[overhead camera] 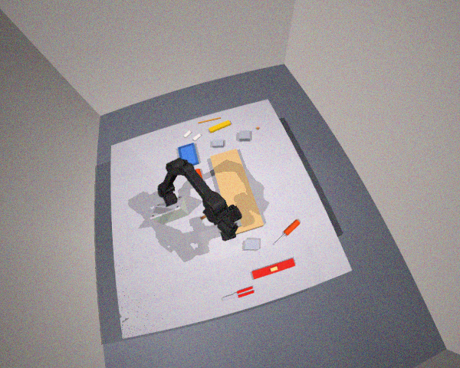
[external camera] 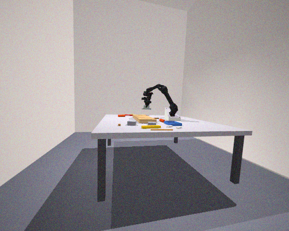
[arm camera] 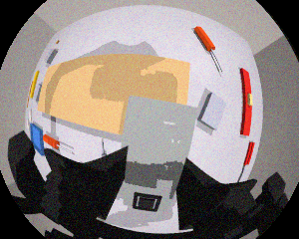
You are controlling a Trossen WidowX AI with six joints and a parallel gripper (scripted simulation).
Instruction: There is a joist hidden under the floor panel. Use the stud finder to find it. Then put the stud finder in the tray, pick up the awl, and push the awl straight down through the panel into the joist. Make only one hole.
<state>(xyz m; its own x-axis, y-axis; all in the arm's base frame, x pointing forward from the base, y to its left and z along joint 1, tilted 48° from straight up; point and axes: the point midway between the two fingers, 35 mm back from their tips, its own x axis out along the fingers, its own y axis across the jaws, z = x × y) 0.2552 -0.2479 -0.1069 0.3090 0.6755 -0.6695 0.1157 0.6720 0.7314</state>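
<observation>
Right now the green light is 4 cm behind my gripper tip and 3 cm above it. Round my gripper tip: red level (30 cm to the right, 13 cm below, 11 cm ahead); then grey stud finder (2 cm behind, 2 cm above); then awl (14 cm below, 12 cm to the left, 8 cm behind).
</observation>
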